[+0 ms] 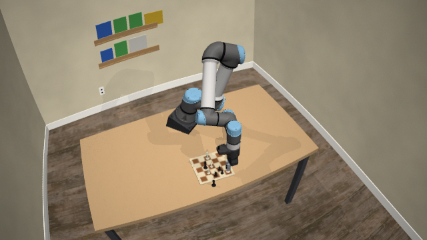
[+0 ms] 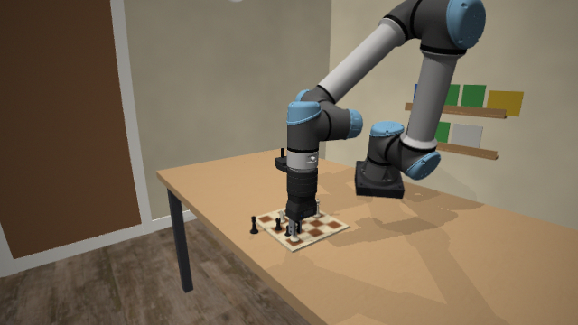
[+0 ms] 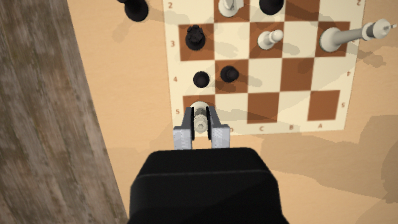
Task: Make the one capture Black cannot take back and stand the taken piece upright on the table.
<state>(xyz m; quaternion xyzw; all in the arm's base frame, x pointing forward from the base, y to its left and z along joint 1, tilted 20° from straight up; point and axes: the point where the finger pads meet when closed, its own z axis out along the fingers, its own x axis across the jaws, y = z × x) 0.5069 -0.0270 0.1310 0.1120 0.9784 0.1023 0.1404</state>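
Now: the white pawn 90 mm behind my hand, 60 mm to the right of it and 30 mm below it. The rest, counted from my hand: chessboard 90 mm behind, 60 mm to the right, 50 mm below.
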